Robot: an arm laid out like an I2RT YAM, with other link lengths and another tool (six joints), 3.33 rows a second.
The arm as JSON. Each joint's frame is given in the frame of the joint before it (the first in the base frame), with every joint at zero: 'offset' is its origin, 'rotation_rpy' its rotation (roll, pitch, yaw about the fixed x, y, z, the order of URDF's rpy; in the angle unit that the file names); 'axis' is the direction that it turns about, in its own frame. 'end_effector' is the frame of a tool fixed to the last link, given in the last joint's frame.
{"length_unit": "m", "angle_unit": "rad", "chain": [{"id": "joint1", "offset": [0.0, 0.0, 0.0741], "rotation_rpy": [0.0, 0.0, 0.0], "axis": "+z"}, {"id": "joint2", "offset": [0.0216, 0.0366, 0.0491], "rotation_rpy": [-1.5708, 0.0, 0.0], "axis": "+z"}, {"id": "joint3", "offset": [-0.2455, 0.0, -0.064], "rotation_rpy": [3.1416, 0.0, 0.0], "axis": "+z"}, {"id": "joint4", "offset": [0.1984, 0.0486, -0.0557], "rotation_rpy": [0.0, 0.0, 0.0], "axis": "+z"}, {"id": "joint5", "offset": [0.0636, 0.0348, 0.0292], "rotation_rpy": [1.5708, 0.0, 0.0], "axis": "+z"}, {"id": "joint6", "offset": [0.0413, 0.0, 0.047], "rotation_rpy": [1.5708, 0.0, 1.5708], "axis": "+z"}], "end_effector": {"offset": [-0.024, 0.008, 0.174], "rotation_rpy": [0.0, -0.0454, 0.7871]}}
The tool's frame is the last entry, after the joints.
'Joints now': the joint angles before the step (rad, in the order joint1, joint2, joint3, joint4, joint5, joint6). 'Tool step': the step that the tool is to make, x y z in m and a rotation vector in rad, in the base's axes. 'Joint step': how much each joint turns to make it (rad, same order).
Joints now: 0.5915, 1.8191, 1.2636, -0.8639, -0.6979, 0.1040
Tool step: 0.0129, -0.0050, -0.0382, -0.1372, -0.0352, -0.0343
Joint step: 0.0365, 0.0687, -0.0001, 0.0559, 0.1415, 0.0628
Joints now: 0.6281, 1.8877, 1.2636, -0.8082, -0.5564, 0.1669
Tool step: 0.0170, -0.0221, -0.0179, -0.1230, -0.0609, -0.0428
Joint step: -0.0106, 0.0035, 0.0003, -0.0115, 0.1385, 0.0161
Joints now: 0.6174, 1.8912, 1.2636, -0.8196, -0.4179, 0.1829
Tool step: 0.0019, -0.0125, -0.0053, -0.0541, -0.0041, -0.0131
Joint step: -0.0082, 0.0001, 0.0000, -0.0277, 0.0469, -0.0002
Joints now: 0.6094, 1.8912, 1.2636, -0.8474, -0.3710, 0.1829
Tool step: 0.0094, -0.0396, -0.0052, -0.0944, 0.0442, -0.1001
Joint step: -0.0965, -0.0002, -0.0002, -0.0874, 0.0565, 0.0007
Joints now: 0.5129, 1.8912, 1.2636, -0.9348, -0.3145, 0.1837
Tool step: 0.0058, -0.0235, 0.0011, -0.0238, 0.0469, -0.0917
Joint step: -0.0881, -0.0003, -0.0001, -0.0516, 0.0000, 0.0038
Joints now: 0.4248, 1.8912, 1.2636, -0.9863, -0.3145, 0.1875
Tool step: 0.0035, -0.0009, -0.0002, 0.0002, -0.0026, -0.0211
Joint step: -0.0085, 0.0001, 0.0002, 0.0065, 0.0004, 0.0133
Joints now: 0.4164, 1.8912, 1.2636, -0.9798, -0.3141, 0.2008
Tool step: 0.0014, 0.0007, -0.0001, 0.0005, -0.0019, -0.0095
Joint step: 0.0002, 0.0000, 0.0001, 0.0050, 0.0000, 0.0102
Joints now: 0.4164, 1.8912, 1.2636, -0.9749, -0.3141, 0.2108
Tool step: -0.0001, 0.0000, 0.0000, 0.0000, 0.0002, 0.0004
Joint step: 0.0001, 0.0000, 0.0000, -0.0002, -0.0001, -0.0003
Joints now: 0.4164, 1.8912, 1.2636, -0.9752, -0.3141, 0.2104
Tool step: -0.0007, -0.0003, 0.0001, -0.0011, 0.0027, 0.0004
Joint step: 0.0000, 0.0001, 0.0003, -0.0032, -0.0001, -0.0004
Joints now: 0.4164, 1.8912, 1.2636, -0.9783, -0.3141, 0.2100
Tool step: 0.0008, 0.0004, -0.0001, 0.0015, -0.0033, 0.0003
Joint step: 0.0001, 0.0000, -0.0002, 0.0037, 0.0000, -0.0002
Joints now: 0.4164, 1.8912, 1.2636, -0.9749, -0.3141, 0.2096
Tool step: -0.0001, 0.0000, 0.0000, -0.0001, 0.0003, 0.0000
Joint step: 0.0001, 0.0000, -0.0001, -0.0002, 0.0000, 0.0001
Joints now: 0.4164, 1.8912, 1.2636, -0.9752, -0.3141, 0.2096
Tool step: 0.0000, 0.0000, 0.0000, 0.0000, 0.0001, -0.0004
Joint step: 0.0000, -0.0001, -0.0001, 0.0001, -0.0001, 0.0004
